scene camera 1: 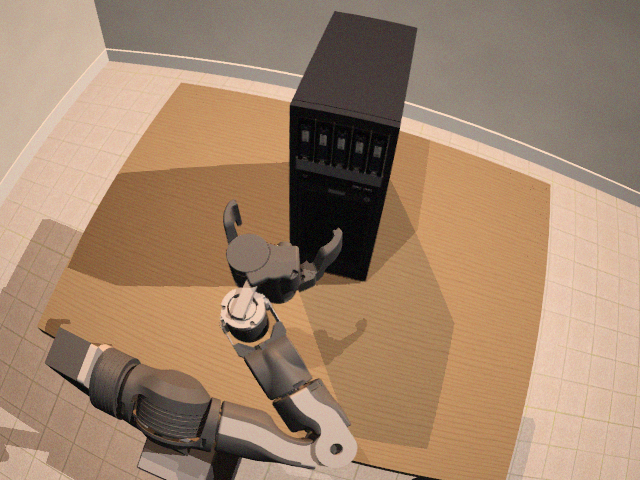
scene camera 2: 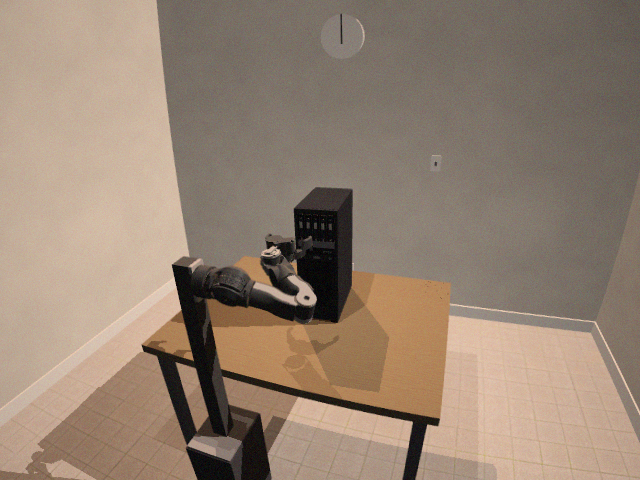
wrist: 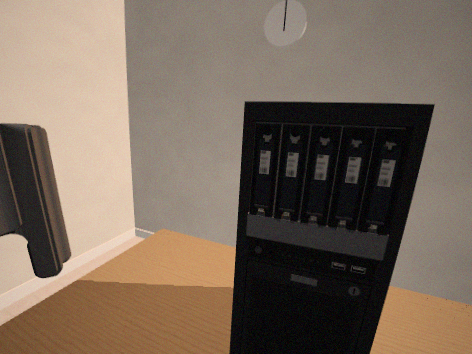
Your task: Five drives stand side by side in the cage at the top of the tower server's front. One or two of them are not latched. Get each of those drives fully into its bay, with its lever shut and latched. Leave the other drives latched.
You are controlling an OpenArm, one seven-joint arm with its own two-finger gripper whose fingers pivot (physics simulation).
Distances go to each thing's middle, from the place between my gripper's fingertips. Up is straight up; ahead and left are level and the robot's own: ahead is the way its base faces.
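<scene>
Drive lever [wrist: 293, 153]: my gripper is 20 mm above it and 170 mm short of it. Black tower server [scene camera 1: 358, 75]: 200 mm below my hand, 330 mm ahead of it and 30 mm to the right of it.
</scene>
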